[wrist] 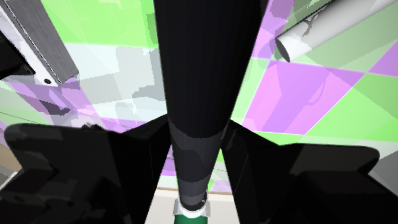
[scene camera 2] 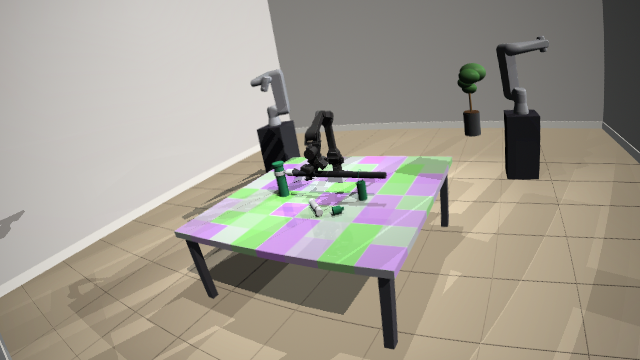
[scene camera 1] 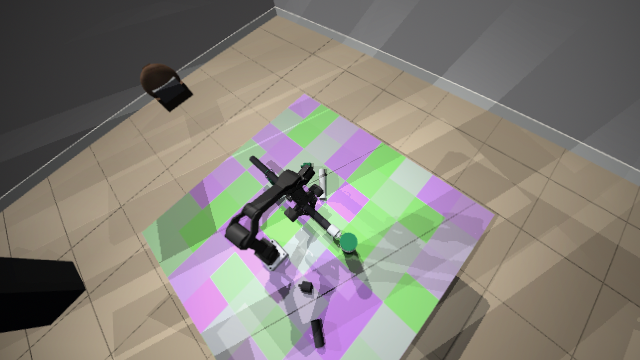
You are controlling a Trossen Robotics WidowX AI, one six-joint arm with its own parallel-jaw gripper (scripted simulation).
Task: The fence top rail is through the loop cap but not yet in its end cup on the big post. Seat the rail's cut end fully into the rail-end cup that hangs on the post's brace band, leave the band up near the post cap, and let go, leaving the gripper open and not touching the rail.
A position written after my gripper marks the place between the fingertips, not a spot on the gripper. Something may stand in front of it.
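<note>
Through the wrist camera I can see my gripper (wrist: 197, 118), and a rail (wrist: 204, 58) is visible there too.
</note>
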